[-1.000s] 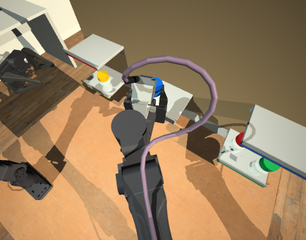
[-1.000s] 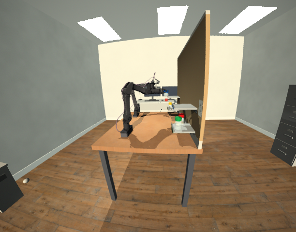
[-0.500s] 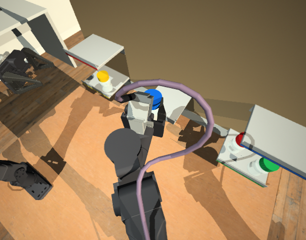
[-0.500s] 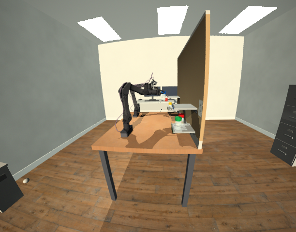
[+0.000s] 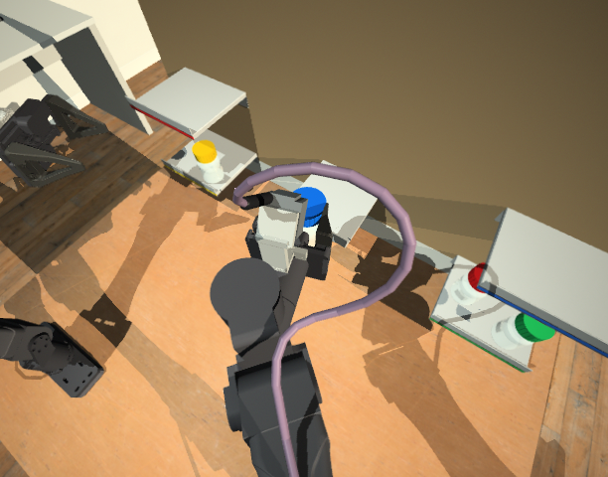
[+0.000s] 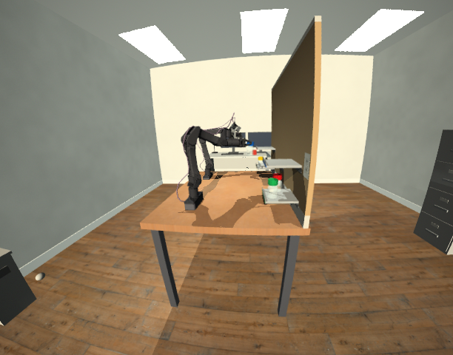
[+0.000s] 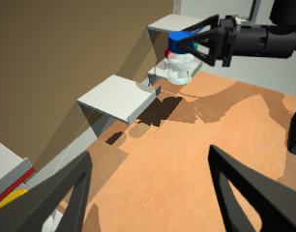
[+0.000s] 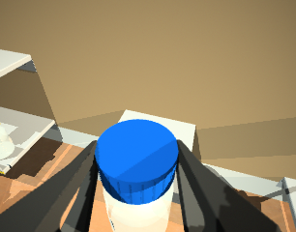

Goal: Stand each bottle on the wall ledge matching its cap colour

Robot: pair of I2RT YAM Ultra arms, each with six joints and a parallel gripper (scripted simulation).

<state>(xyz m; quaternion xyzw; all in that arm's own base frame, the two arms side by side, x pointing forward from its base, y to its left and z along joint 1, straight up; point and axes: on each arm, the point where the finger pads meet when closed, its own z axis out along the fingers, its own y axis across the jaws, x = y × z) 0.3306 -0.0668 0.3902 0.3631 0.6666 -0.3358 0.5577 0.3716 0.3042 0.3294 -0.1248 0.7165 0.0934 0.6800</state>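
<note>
Now: the blue-capped bottle 5 cm below my right hand. Round my right hand: yellow-capped bottle (36 cm to the left, 23 cm below, 15 cm ahead); red-capped bottle (32 cm to the right, 23 cm below, 13 cm ahead); brown wall (26 cm ahead, 8 cm above).
</note>
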